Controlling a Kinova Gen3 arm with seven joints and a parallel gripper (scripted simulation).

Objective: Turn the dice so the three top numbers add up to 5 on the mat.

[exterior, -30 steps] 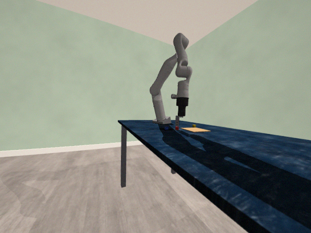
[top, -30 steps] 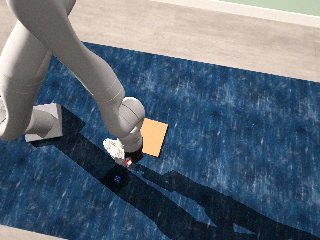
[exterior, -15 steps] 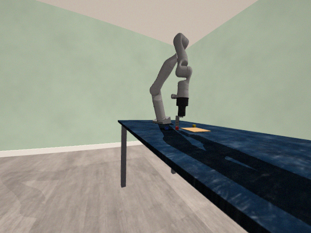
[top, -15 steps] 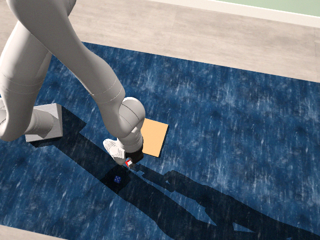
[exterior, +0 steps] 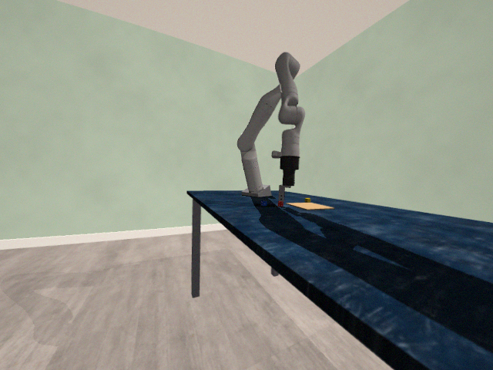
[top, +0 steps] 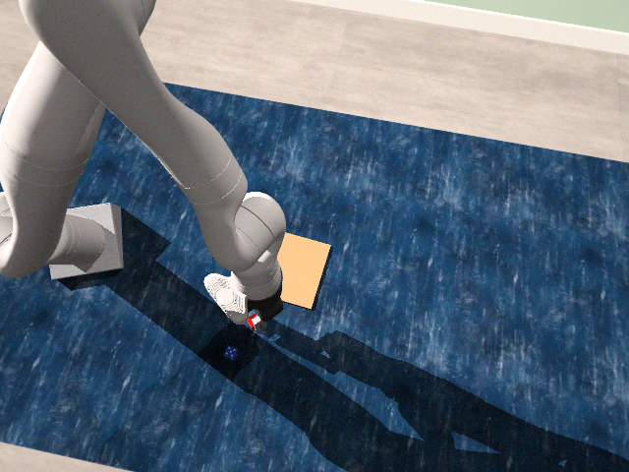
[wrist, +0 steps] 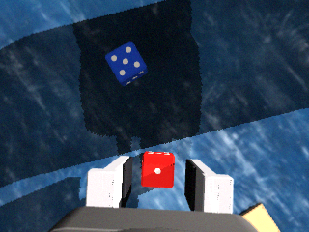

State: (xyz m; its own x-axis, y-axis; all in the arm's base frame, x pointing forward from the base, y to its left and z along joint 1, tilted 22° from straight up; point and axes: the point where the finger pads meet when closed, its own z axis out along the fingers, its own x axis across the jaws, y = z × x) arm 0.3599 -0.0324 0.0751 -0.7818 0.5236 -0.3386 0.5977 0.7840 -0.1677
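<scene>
Now: the red die 3 cm below my hand. Also, from my hand: blue die (7 cm to the right, 3 cm below, 2 cm behind); tan mat (12 cm to the left, 4 cm below, 3 cm ahead); yellow die (21 cm to the left, 7 cm behind, 3 cm below).
</scene>
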